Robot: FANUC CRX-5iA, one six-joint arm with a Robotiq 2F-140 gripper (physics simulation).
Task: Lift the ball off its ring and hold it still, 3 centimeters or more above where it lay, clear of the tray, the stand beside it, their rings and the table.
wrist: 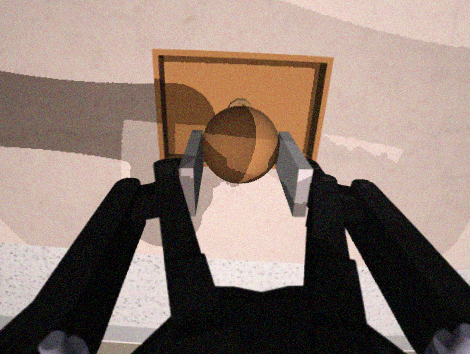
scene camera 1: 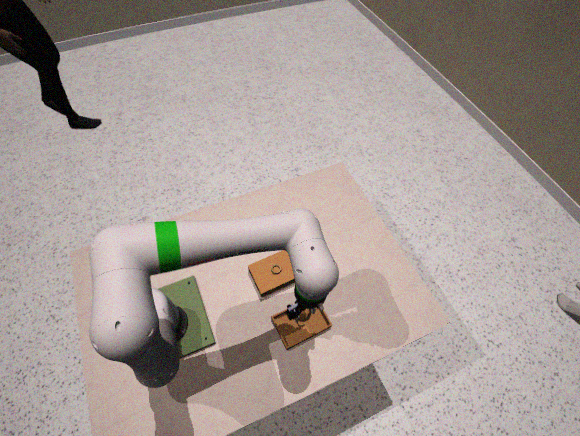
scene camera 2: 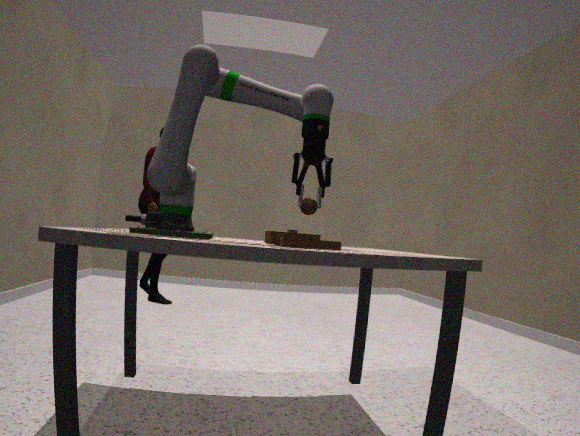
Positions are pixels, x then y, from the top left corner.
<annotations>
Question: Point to a brown ball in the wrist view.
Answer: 240, 144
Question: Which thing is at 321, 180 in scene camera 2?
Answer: My gripper.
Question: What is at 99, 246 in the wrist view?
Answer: My gripper.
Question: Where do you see a shallow orange tray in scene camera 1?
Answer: At 291, 333
</annotations>
